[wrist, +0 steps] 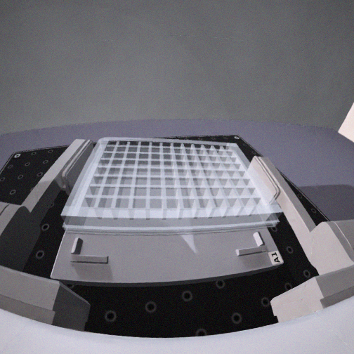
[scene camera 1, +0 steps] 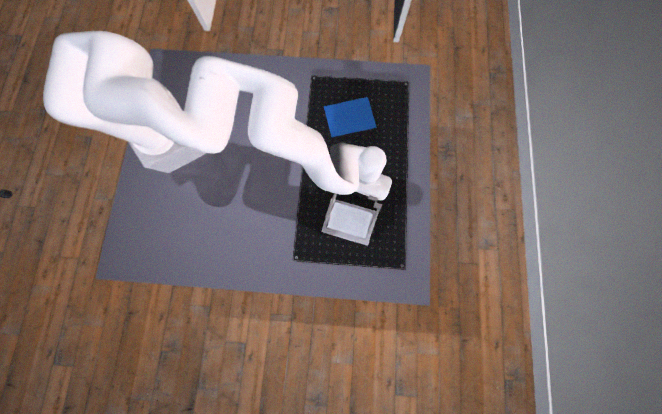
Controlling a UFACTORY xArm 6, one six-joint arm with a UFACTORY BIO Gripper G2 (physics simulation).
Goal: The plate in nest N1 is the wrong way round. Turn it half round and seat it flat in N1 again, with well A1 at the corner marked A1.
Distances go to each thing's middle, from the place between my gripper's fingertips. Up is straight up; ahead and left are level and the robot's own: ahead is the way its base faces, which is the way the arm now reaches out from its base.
Now: hand 2 cm to the right of the clear well plate (scene camera 1: pixel 350 220). Also, from my hand: blue rectangle (scene camera 1: pixel 352 116) (40 cm to the left, 8 cm behind, 5 cm below); grey nest (wrist: pixel 133 260) (4 cm below, 2 cm to the left).
